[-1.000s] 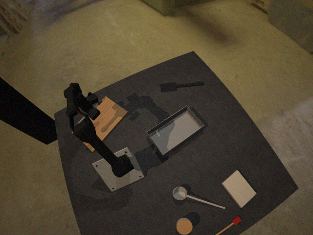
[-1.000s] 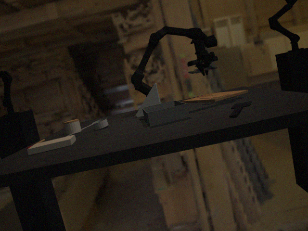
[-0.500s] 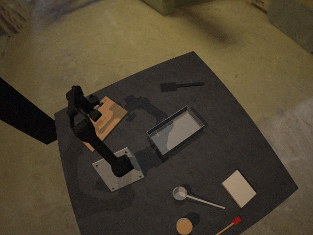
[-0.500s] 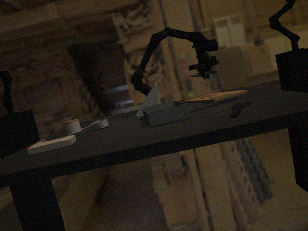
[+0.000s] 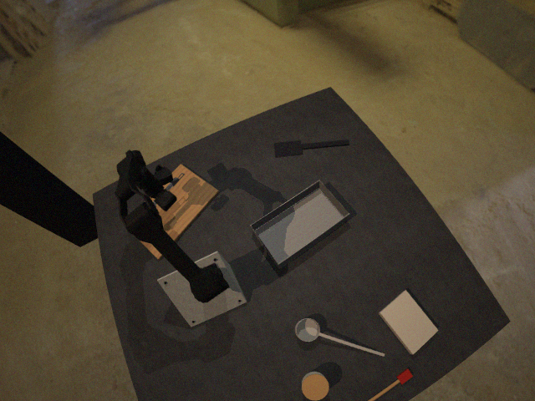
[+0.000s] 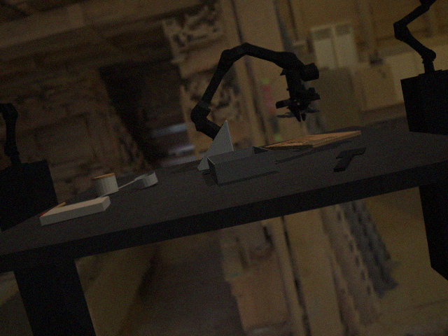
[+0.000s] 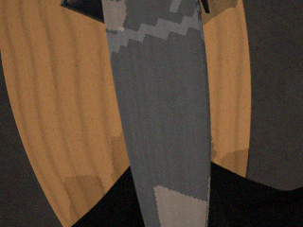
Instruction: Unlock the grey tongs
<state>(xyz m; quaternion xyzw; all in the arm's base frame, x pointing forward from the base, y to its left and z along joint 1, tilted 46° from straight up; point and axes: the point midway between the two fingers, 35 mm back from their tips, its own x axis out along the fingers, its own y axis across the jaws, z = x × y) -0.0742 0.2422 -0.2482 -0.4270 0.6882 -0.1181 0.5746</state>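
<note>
Now: gripper tip 10 mm past the wooden board, 20 mm to the right of it and 90 mm above it. The rest, counted from my gripper tip: black spatula (610 mm ahead, 20 mm to the left, 90 mm below); then grey roasting tin (420 mm ahead, 280 mm to the right, 70 mm below); then tan-topped cylinder (210 mm ahead, 790 mm to the right, 60 mm below).
</note>
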